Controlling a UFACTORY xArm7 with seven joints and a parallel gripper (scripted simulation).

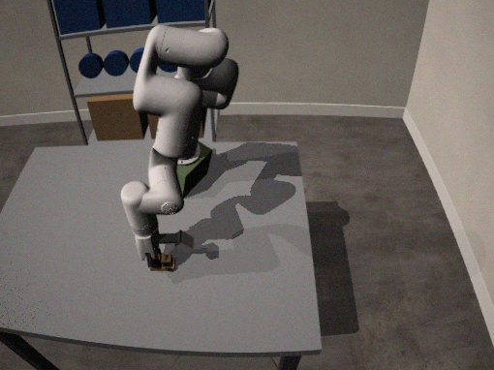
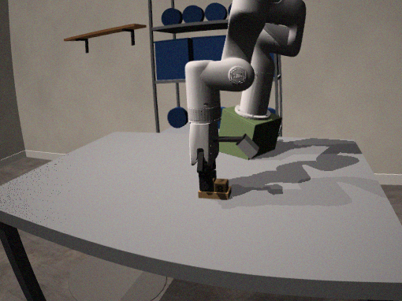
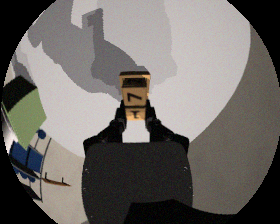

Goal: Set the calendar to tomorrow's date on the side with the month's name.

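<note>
Now: the wooden calendar tray 30 mm below my hand and 20 mm to the left of it. Round my hand: cube: 10 mm below.
</note>
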